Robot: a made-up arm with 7 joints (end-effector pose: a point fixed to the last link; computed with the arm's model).
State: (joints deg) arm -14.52 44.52 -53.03 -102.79 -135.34 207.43 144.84
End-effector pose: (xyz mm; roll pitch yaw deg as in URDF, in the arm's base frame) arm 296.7 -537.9 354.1 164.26 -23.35 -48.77
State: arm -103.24 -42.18 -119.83 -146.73 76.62 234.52 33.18
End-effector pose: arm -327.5 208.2 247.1 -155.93 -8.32 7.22
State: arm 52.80 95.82 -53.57 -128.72 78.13 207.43 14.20
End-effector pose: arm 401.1 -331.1 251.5 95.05 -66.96 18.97
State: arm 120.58 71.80 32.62 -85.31 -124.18 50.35 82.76
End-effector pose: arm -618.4 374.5 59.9 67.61 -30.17 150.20
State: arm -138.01 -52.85 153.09 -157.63 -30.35 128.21 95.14
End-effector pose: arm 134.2 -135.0 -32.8 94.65 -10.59 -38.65
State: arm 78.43 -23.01 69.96 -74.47 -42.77 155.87 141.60
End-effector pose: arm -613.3 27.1 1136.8 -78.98 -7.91 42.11
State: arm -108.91 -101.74 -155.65 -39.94 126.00 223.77 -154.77
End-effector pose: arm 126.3 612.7 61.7 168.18 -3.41 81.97
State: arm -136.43 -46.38 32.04 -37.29 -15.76 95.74 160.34
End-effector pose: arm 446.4 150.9 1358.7 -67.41 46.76 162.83
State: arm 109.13 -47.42 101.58 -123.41 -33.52 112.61 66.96
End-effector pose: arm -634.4 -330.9 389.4 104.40 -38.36 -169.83
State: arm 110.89 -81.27 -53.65 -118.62 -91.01 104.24 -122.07
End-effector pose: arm 517.6 257.6 973.3 155.42 43.85 167.71
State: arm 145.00 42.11 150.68 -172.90 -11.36 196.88 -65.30
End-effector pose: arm 269.5 -376.2 506.0 120.40 -32.82 28.05
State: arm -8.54 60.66 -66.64 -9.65 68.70 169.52 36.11
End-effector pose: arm 710.8 -136.5 1033.1 -68.62 -45.72 -122.75
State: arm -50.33 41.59 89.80 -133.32 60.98 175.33 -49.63
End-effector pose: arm 501.0 368.8 420.4 -121.71 -22.01 -0.39
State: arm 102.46 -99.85 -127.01 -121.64 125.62 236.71 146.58
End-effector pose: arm 392.0 101.1 154.4 -125.03 -19.77 42.36
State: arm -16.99 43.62 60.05 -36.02 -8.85 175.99 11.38
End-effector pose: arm 700.1 -4.2 1084.3 -62.69 -44.55 -91.21
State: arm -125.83 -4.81 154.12 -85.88 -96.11 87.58 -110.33
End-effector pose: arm 681.4 378.0 882.3 -67.32 68.27 -132.84
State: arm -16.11 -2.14 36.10 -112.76 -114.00 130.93 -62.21
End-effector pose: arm 653.8 306.5 608.7 -49.44 84.10 -73.28
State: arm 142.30 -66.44 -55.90 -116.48 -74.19 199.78 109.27
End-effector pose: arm 240.4 406.9 967.1 -55.33 -5.33 6.86
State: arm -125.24 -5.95 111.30 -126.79 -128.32 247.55 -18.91
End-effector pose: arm 513.4 -94.4 516.2 139.78 -9.73 160.38
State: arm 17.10 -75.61 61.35 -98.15 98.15 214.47 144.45
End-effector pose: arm -314.3 418.3 945.0 7.59 36.07 76.84
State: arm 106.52 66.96 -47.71 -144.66 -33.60 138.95 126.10
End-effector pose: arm 401.1 106.7 41.6 102.83 -60.02 19.16
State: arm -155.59 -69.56 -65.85 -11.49 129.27 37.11 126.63
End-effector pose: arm 782.8 330.9 902.8 -93.04 -14.54 157.90
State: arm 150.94 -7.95 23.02 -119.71 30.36 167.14 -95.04
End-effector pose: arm -675.9 114.7 728.6 126.36 -20.81 -105.19
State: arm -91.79 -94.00 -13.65 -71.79 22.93 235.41 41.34
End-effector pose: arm -118.2 610.8 946.3 75.43 51.99 -170.56
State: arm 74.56 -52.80 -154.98 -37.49 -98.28 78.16 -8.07
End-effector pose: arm -108.3 -917.2 774.7 101.77 7.96 -100.47
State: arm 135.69 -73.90 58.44 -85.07 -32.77 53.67 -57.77
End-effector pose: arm -247.1 -605.1 1020.2 96.96 22.67 -174.92
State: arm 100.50 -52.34 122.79 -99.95 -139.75 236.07 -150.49
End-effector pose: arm -384.0 -471.9 391.0 172.37 -6.06 -179.57
